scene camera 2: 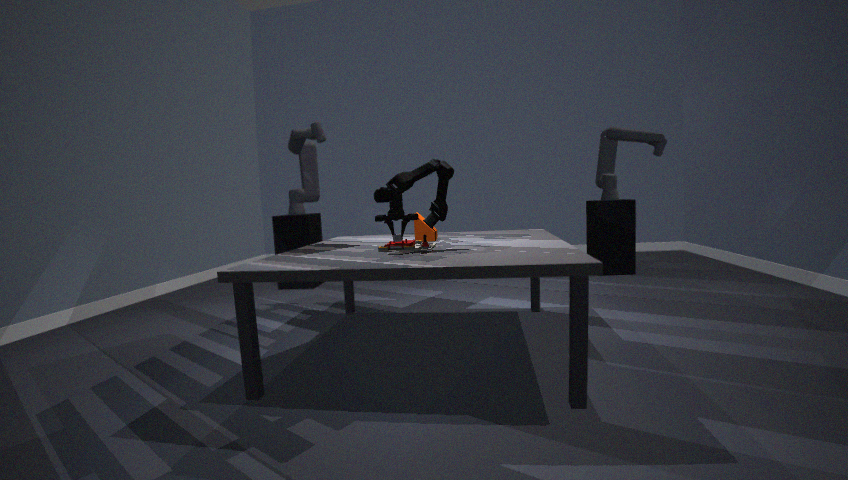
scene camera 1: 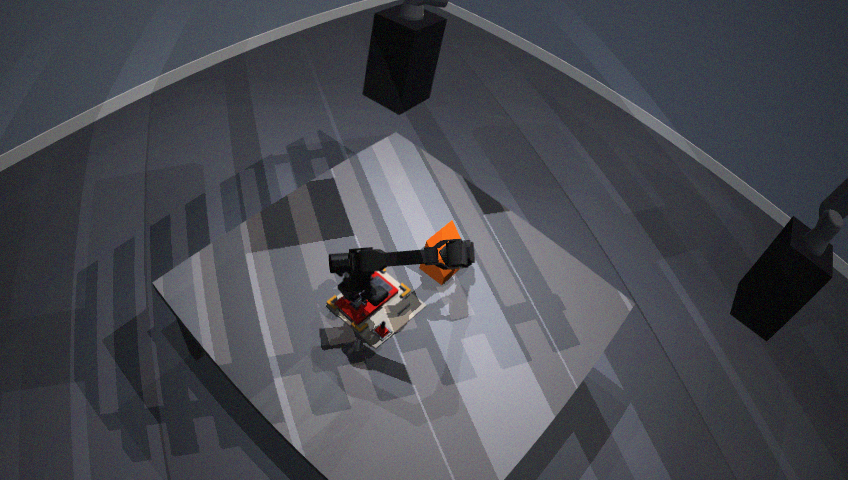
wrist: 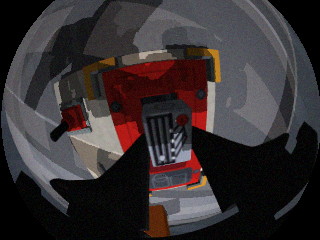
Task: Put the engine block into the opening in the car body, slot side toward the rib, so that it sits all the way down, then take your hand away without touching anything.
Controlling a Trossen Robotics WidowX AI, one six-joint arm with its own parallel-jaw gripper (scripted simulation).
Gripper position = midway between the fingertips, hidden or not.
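Observation:
A grey ribbed engine block (wrist: 173,118) is carried by the gripper (scene camera 1: 359,297), (wrist: 168,134). A red car body (scene camera 1: 358,314), (wrist: 127,89) is visible too.

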